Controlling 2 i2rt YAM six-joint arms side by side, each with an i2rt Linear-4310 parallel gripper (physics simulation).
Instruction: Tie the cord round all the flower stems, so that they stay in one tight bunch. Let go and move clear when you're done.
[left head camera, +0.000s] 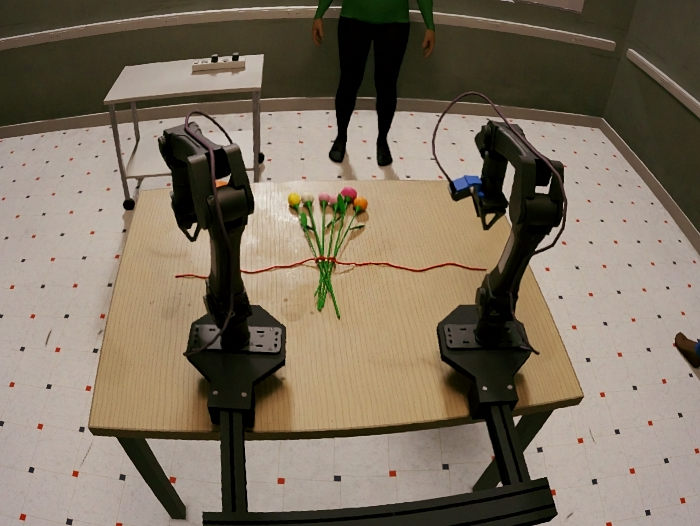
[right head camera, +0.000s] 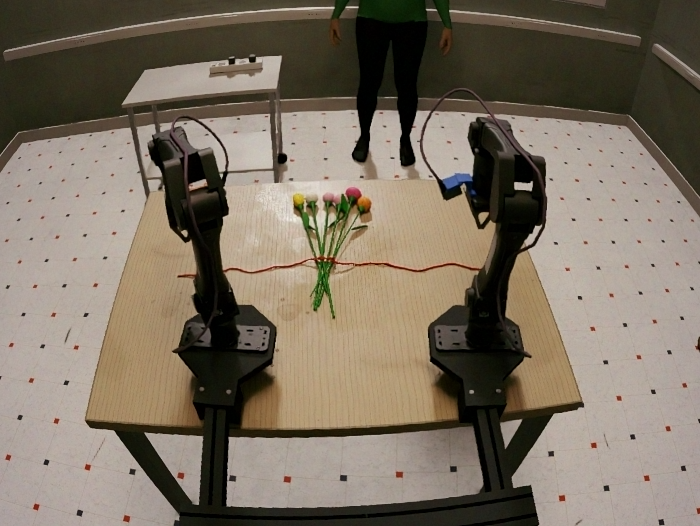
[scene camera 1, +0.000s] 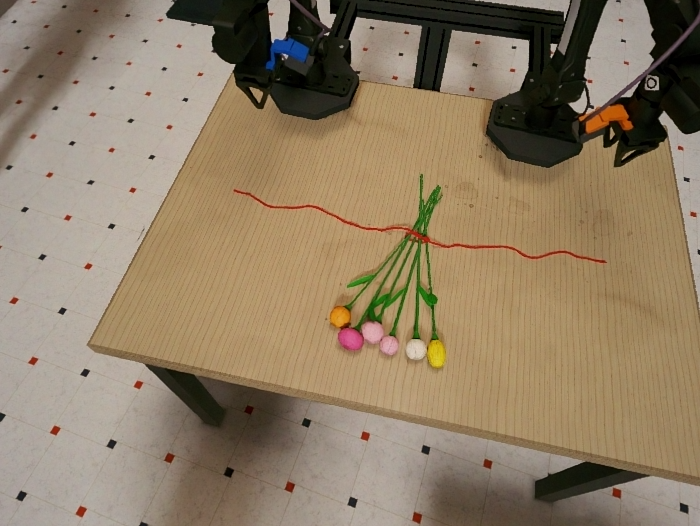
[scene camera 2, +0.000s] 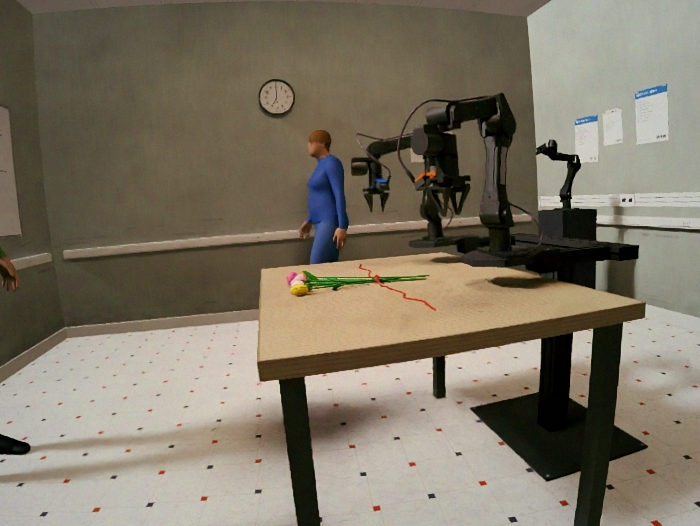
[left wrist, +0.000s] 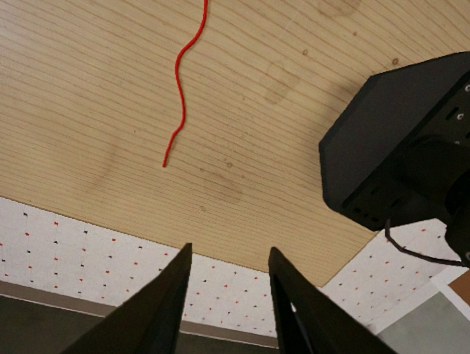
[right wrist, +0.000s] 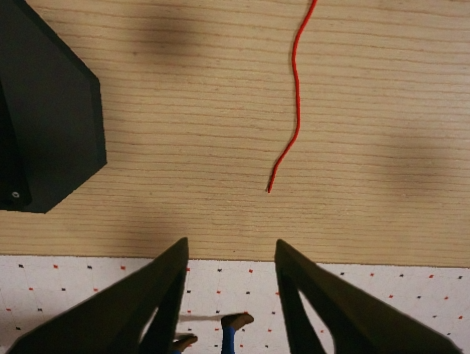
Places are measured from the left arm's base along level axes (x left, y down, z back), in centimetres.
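Where they show: left gripper, fingertip midpoint: (left head camera: 190, 235) (right head camera: 185, 235) (scene camera 1: 611, 156) (scene camera 2: 450, 215) (left wrist: 231, 252); right gripper, fingertip midpoint: (left head camera: 482, 223) (right head camera: 478, 222) (scene camera 1: 263, 100) (scene camera 2: 377, 211) (right wrist: 232, 248); left arm's base at its link origin: (left head camera: 235, 340) (right head camera: 225, 339) (scene camera 1: 536, 123) (scene camera 2: 500, 253) (left wrist: 414, 159); right arm's base at its link origin: (left head camera: 485, 338) (right head camera: 477, 340) (scene camera 1: 312, 80) (scene camera 2: 435, 239).
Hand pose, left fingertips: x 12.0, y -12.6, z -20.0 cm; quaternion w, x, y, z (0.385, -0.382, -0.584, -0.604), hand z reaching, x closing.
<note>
Each offset is from my left fingertips to the centre of the thing. "spot": to the spot under its first point. Level surfaces: height alone.
Several flowers with green stems (left head camera: 321, 282) (right head camera: 323, 277) @(spot: dx -29.4, dy +20.2, dz -26.3 cm) (scene camera 1: 417, 282) (scene camera 2: 350, 279) lie on the table, stems gathered at a narrow crossing and heads fanned out. The red cord (left head camera: 415, 269) (right head camera: 415, 269) (scene camera 1: 486, 246) (scene camera 2: 404, 295) (left wrist: 184, 105) (right wrist: 298, 100) passes round the stems there, with a small red knot-like lump @(spot: dx -30.4, dy +20.4, dz -15.2 cm) (scene camera 1: 424, 239) on them; its underside is hidden. Both cord tails lie loose on the table. My left gripper (scene camera 2: 450, 210) (left wrist: 231, 252) is open and empty, high above the table. My right gripper (scene camera 2: 377, 208) (right wrist: 232, 248) is open and empty, also raised clear of the cord.
The wooden table @(dy +22.0 cm) (left head camera: 367, 350) (scene camera 1: 226, 316) carries both arm bases. A white trolley (left head camera: 169, 79) with a power strip (left head camera: 218, 64) stands behind it. A person in green (left head camera: 373, 62) stands beyond the table, and a person in blue (scene camera 2: 325, 197) stands on its far side.
</note>
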